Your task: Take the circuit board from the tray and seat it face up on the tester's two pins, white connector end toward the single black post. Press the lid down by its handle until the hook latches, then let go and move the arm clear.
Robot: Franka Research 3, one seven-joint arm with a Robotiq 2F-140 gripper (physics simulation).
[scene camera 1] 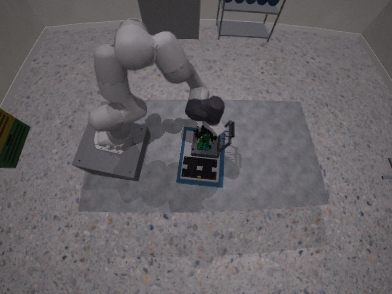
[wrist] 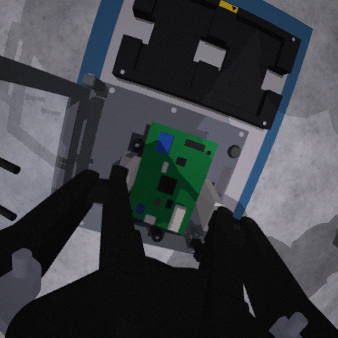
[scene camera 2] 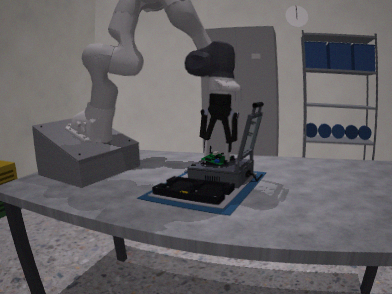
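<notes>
The green circuit board (scene camera 1: 204, 142) (scene camera 2: 215, 159) (wrist: 192, 165) is face up at the tester's top. Its white connector (wrist: 177, 218) lies at the end near a black post (wrist: 157, 235). I cannot tell whether the board rests on the pins, which are hidden. My gripper (scene camera 1: 205, 136) (scene camera 2: 218, 150) (wrist: 168, 178) is shut on the board, with pale fingertips at its two long sides. The grey tester (scene camera 1: 212, 150) (scene camera 2: 215, 175) (wrist: 115, 115) has its lid (scene camera 2: 249, 135) (wrist: 30, 75) standing open, with the handle (scene camera 2: 257, 105) at the top. The black tray (scene camera 1: 190, 167) (scene camera 2: 192, 190) (wrist: 175, 40) holds no board.
The tray and tester stand on a blue-edged mat (scene camera 1: 179, 181) (scene camera 2: 227, 210) (wrist: 95, 45). The upright lid stands close beside the gripper. The arm's grey base block (scene camera 1: 112, 162) (scene camera 2: 82, 160) is at the table's left. A shelf rack (scene camera 2: 304, 90) stands in the background.
</notes>
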